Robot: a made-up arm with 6 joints. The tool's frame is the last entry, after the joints. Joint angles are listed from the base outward. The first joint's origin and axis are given. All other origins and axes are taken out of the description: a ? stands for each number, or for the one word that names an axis. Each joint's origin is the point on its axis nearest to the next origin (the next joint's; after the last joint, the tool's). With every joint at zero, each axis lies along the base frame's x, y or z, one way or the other. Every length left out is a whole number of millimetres.
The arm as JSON. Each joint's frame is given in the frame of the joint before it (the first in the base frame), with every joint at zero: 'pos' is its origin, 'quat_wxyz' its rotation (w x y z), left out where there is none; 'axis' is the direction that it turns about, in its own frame. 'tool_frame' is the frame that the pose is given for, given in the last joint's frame.
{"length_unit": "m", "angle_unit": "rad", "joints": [
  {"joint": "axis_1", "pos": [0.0, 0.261, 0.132], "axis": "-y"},
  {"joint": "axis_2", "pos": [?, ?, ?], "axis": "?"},
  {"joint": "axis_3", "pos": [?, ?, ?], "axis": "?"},
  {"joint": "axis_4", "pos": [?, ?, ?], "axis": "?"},
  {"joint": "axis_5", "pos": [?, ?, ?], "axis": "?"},
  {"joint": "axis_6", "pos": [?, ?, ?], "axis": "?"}
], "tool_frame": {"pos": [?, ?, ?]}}
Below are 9 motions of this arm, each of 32 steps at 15 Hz.
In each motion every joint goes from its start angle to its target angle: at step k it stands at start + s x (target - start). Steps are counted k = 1, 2, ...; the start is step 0. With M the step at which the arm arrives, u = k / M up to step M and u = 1 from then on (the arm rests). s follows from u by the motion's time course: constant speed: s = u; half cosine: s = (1 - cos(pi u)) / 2; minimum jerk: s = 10 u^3 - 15 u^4 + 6 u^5.
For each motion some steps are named. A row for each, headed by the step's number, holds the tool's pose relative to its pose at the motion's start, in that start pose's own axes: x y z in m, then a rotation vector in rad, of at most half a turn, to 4 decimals.
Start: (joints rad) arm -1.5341 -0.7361 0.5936 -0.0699 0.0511 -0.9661
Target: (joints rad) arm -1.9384 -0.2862 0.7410 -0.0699 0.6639 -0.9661
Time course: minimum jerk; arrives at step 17
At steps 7, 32:
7: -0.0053 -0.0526 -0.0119 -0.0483 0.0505 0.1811
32: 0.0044 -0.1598 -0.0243 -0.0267 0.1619 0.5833

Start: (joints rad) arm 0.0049 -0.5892 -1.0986 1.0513 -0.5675 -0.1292
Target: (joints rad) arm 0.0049 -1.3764 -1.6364 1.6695 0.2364 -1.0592
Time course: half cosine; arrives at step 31
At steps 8, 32:
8: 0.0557 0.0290 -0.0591 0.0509 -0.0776 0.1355
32: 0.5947 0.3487 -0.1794 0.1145 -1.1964 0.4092

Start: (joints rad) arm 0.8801 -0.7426 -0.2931 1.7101 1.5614 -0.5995
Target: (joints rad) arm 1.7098 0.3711 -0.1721 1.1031 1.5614 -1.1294
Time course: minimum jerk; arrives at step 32
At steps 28, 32:
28: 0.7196 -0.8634 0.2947 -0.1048 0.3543 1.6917
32: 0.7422 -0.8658 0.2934 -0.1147 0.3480 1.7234

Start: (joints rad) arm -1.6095 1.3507 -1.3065 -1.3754 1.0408 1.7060
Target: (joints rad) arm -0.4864 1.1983 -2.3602 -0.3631 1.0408 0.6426
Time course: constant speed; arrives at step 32
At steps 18, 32:
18: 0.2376 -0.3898 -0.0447 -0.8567 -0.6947 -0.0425
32: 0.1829 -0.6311 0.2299 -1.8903 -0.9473 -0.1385

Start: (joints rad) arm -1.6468 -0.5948 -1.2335 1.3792 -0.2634 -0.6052
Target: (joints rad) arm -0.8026 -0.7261 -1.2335 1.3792 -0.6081 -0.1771
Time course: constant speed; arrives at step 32
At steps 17, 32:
17: 0.1820 0.2301 -0.0432 0.4969 -0.0399 0.1823
32: 0.2489 0.4657 0.0099 0.9271 0.0186 0.3727

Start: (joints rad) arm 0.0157 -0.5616 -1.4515 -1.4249 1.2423 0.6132
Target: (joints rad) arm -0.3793 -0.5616 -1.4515 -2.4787 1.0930 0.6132
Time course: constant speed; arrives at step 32
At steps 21, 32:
21: 0.1380 0.2614 0.3159 -0.3301 0.6944 -0.3271
32: 0.3081 0.4141 0.3634 -0.5884 1.0261 -0.4628

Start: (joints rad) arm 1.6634 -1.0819 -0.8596 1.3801 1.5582 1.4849
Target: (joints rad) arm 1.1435 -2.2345 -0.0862 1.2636 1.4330 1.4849
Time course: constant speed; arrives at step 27
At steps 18, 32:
18: 0.3932 -0.2783 -0.0379 -0.5737 -0.7836 0.3273
32: 0.6367 -0.3356 0.1771 -0.7840 -1.0183 0.6473

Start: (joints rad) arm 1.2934 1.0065 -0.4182 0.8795 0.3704 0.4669
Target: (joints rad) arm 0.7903 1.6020 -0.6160 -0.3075 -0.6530 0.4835
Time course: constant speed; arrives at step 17
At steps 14, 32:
14: -0.0274 0.2430 0.2510 -1.1597 0.0556 -0.2105
32: -0.0205 0.2503 0.2504 -1.3456 -0.0720 -0.0673

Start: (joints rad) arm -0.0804 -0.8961 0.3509 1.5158 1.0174 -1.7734
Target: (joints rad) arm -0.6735 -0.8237 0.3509 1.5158 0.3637 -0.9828
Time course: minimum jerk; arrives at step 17
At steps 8, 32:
8: 0.0119 0.0384 0.1384 0.2219 0.4736 -0.1432
32: 0.1033 0.1199 0.2839 0.4945 0.9673 -0.5995

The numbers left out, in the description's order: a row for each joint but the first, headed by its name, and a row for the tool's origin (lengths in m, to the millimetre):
axis_2: xyz 0.155 0.0 -0.03, axis -x
axis_3: xyz 0.0 0.389 -0.038, axis +y
axis_4: xyz -0.036 0.0 -0.217, axis +x
axis_5: xyz 0.0 -0.311 -0.003, axis +z
axis_6: xyz -0.304 0.05 0.0, axis +x
tool: xyz 0.0 -0.083 -0.037

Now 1 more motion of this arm.
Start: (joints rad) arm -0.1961 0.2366 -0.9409 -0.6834 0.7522 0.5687
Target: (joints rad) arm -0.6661 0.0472 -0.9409 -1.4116 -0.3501 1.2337
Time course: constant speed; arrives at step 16
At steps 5, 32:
5: -0.0036 0.1582 0.0541 0.1322 -0.0105 -0.3257
32: 0.1208 0.3663 0.1073 0.1449 -0.2800 -0.7820

